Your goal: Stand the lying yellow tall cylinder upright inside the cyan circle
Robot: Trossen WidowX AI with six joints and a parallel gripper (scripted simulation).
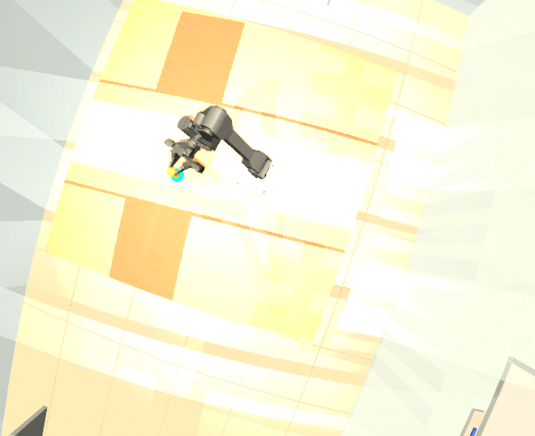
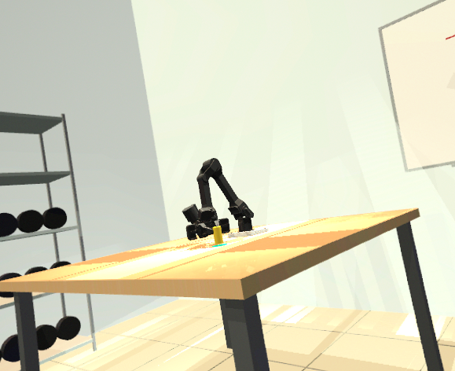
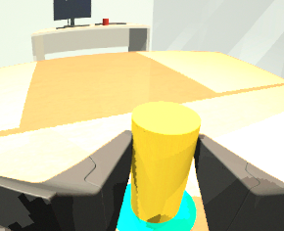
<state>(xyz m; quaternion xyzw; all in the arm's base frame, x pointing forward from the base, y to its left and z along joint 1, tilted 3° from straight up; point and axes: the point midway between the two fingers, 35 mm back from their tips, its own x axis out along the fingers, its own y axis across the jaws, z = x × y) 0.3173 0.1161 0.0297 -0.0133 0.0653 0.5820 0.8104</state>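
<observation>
Right now my gripper tip is 20 mm above the yellow tall cylinder. From my gripper tip the other things lie so: cyan circle 60 mm below.
</observation>
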